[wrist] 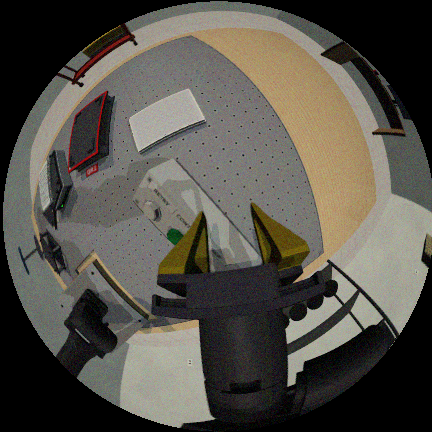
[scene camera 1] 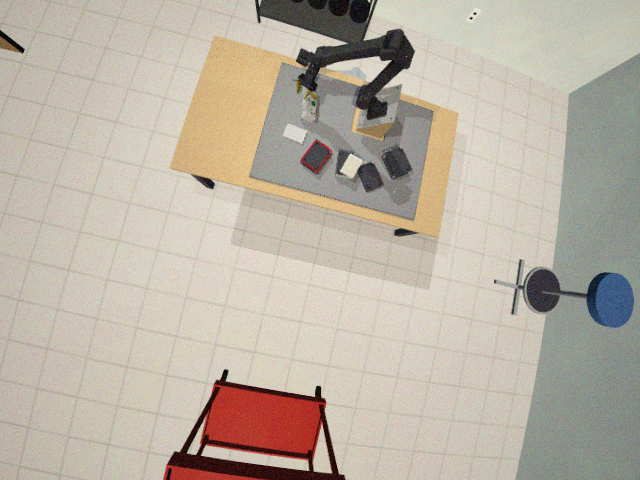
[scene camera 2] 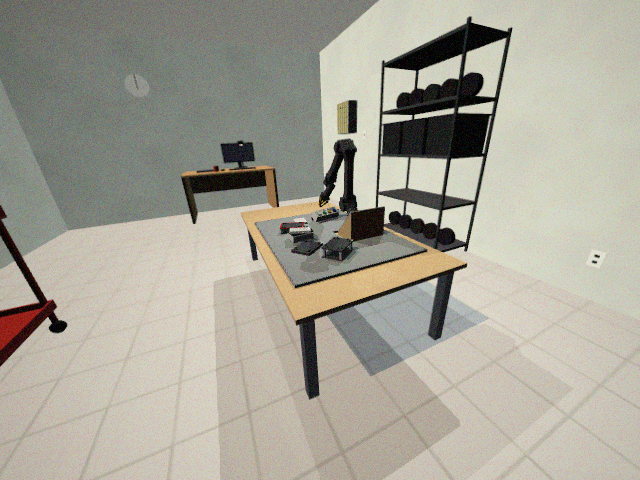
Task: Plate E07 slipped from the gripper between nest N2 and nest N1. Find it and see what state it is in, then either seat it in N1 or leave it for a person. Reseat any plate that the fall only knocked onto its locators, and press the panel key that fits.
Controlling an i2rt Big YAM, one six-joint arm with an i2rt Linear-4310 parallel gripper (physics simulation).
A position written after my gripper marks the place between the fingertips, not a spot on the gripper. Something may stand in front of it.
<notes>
I see my gripper (wrist: 227, 210) and a white button panel (wrist: 169, 197).
</notes>
